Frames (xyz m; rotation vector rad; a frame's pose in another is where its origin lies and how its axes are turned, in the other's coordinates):
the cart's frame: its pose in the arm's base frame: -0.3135 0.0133 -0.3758 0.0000 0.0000 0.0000
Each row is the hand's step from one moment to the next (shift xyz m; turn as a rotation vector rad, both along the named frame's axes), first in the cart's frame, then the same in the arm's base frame.
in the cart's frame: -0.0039 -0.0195 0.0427 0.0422 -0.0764 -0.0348
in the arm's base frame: -0.0039 -0.0195 0.0427 0.0422 -0.0764 -0.0348
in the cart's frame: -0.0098 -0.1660 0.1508 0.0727 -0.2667 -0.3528
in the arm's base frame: -0.0098 -0.1660 0.1508 0.0727 -0.2667 -0.3528
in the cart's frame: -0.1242 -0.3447 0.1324 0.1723 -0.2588 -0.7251
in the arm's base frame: -0.1242 -0.3447 0.1324 0.1723 -0.2588 -0.7251
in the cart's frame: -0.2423 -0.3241 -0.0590 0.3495 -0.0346 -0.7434
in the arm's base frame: -0.2423 -0.3241 -0.0590 0.3495 -0.0346 -0.7434
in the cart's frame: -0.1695 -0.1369 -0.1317 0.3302 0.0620 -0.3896
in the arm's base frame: -0.1695 -0.1369 -0.1317 0.3302 0.0620 -0.3896
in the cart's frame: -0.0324 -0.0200 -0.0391 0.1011 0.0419 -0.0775
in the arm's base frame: -0.0324 -0.0200 -0.0391 0.1011 0.0419 -0.0775
